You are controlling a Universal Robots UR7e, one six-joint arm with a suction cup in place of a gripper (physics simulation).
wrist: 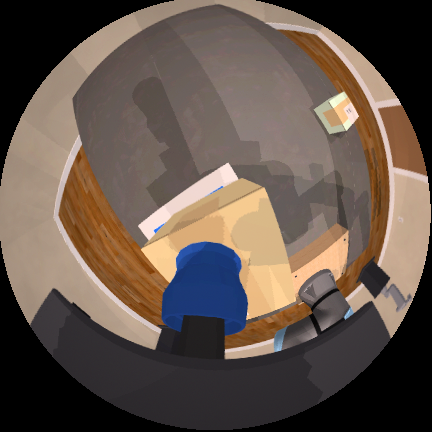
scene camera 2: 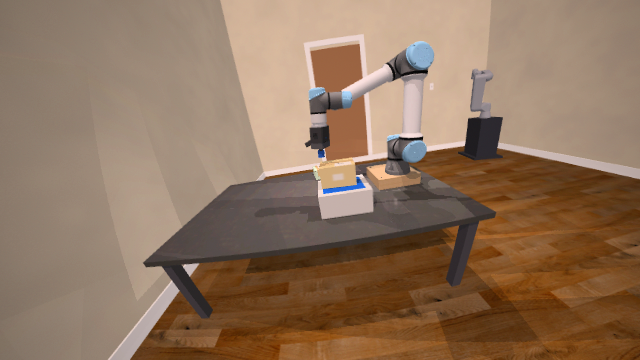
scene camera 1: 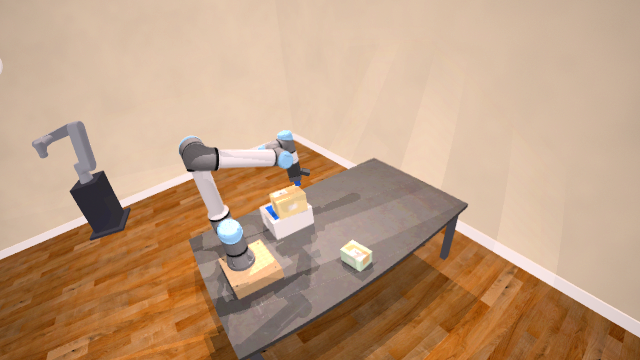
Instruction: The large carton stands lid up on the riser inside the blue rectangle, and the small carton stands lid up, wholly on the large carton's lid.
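The tan large carton stands on the white riser, with a labelled face up. Parts of the blue rectangle show beside it; the carton hides the rest, so I cannot tell whether it is wholly inside. My blue suction cup is off, a little above the large carton, with a small gap in scene camera 2. The pale green small carton stands on the table, its taped, labelled face up.
The dark table carries everything. The arm's wooden base block stands beside the riser. A second grey arm on a black pedestal stands off the table.
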